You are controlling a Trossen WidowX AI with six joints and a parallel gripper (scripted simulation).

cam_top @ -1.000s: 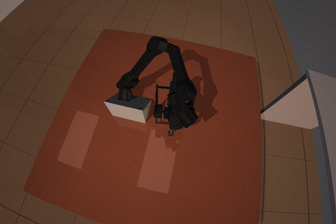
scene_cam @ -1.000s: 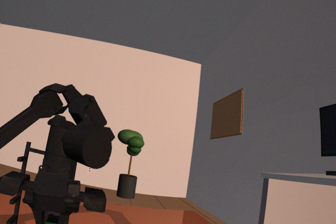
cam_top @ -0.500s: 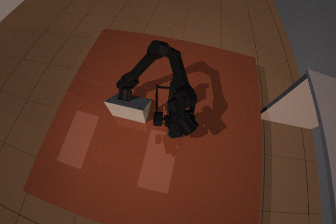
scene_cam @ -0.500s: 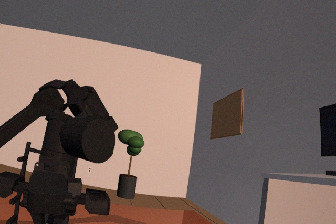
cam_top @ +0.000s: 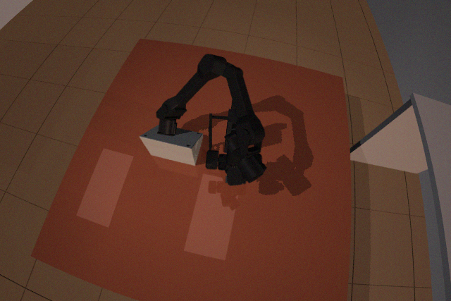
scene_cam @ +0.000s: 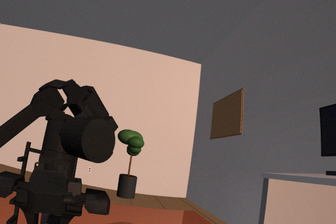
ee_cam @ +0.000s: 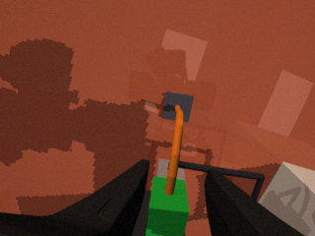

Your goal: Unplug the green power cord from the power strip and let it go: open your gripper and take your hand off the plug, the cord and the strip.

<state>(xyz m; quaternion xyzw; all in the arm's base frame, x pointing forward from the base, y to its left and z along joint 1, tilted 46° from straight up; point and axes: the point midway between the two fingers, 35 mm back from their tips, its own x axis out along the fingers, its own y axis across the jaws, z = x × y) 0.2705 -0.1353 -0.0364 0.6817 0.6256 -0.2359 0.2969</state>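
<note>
Right now my gripper tip is 70 mm to the right of the green plug and 10 mm past it.
</note>
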